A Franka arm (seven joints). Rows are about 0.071 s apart.
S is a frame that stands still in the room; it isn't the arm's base.
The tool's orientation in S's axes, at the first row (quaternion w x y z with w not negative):
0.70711, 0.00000, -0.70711, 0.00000
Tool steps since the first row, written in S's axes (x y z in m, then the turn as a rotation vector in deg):
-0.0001, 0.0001, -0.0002, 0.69, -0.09, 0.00
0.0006, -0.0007, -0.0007, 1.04, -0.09, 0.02
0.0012, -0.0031, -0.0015, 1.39, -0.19, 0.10
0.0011, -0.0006, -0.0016, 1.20, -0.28, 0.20
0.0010, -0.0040, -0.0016, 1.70, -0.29, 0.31
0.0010, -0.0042, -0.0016, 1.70, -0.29, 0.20
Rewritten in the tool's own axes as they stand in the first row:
-0.0002, 0.0001, 0.0001, 0.00, -0.09, -0.69
-0.0007, -0.0007, -0.0006, 0.02, -0.09, -1.04
-0.0015, -0.0031, -0.0012, 0.10, -0.19, -1.39
-0.0016, -0.0006, -0.0011, 0.20, -0.28, -1.20
-0.0016, -0.0040, -0.0010, 0.31, -0.29, -1.70
-0.0016, -0.0042, -0.0010, 0.20, -0.29, -1.70

